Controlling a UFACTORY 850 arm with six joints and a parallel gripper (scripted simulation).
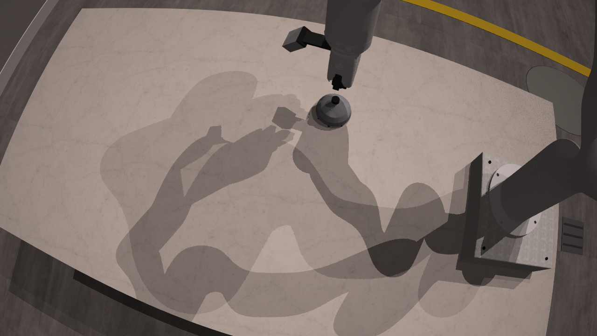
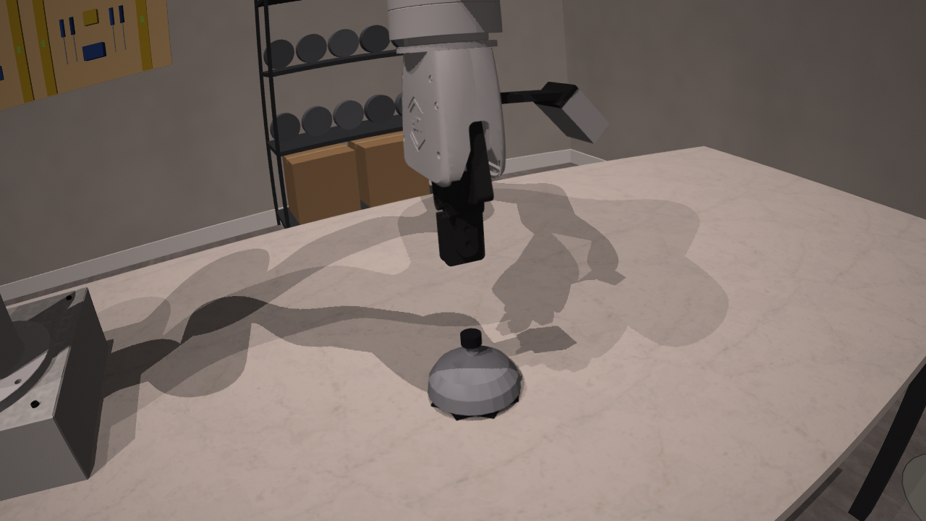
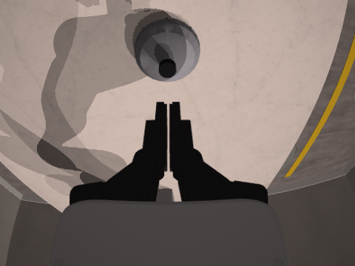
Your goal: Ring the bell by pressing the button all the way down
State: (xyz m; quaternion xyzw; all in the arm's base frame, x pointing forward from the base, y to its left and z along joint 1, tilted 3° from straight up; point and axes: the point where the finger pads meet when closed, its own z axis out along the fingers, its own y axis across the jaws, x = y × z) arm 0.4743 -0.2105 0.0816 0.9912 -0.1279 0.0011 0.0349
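My gripper is now 10 cm above the black button. The rest, counted from my hand: grey dome bell 11 cm below.
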